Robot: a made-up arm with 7 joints. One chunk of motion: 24 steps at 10 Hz.
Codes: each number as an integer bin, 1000 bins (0 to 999) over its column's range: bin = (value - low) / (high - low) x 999, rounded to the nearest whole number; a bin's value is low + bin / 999 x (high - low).
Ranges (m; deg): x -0.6..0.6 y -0.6..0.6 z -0.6..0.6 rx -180..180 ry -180..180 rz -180..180
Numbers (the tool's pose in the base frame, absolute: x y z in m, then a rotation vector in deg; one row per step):
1: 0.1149 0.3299 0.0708 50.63 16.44 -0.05
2: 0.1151 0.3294 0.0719 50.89 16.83 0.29
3: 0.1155 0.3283 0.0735 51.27 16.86 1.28
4: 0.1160 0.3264 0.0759 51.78 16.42 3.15
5: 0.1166 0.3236 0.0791 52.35 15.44 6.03
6: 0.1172 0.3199 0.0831 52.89 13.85 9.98
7: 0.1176 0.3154 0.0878 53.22 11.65 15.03
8: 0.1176 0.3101 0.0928 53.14 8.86 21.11
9: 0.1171 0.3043 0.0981 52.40 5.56 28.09
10: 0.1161 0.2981 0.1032 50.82 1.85 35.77
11: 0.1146 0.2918 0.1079 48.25 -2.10 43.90
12: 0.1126 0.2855 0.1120 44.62 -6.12 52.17
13: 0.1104 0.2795 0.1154 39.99 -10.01 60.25
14: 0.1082 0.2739 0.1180 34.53 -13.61 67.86
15: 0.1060 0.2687 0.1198 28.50 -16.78 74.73
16: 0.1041 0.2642 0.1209 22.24 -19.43 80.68
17: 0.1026 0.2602 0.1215 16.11 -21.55 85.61
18: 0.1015 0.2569 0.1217 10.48 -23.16 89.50
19: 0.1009 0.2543 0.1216 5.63 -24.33 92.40
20: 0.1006 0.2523 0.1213 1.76 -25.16 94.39
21: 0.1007 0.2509 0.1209 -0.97 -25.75 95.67
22: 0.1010 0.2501 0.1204 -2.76 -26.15 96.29
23: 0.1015 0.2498 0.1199 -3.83 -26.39 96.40
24: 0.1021 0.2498 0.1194 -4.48 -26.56 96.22
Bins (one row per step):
1: 595 774 558 640 545 499
2: 595 774 559 641 546 500
3: 596 773 561 642 546 503
4: 596 771 563 643 545 508
5: 597 769 565 645 542 516
6: 597 766 569 646 538 527
7: 597 762 573 647 532 541
8: 597 758 577 647 524 558
9: 597 753 581 645 515 577
10: 596 748 585 641 505 599
11: 595 742 589 633 494 621
12: 593 737 593 623 483 644
13: 591 732 596 610 472 667
14: 590 728 598 595 462 688
15: 588 723 599 579 453 707
16: 586 719 600 561 446 723
17: 585 716 601 544 440 737
18: 584 713 601 529 435 748
19: 583 711 601 515 432 756
20: 583 710 600 504 430 761
21: 583 708 600 497 428 765
22: 584 708 600 492 427 767
23: 584 707 599 489 426 767
24: 584 707 599 487 426 767

